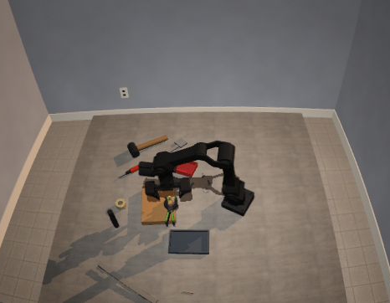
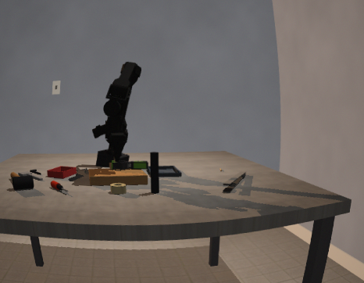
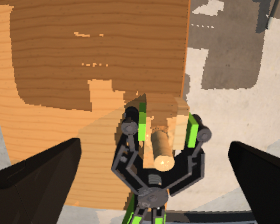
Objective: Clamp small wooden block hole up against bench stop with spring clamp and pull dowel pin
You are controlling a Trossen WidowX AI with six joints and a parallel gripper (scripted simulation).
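Now: hand 50 mm above the dowel pin. From my hand the other things lie so: wooden board (60 mm ahead, 10 mm to the left, 90 mm below); bench stop (10 mm behind, 10 mm to the right, 60 mm below); small wooden block (60 mm below).
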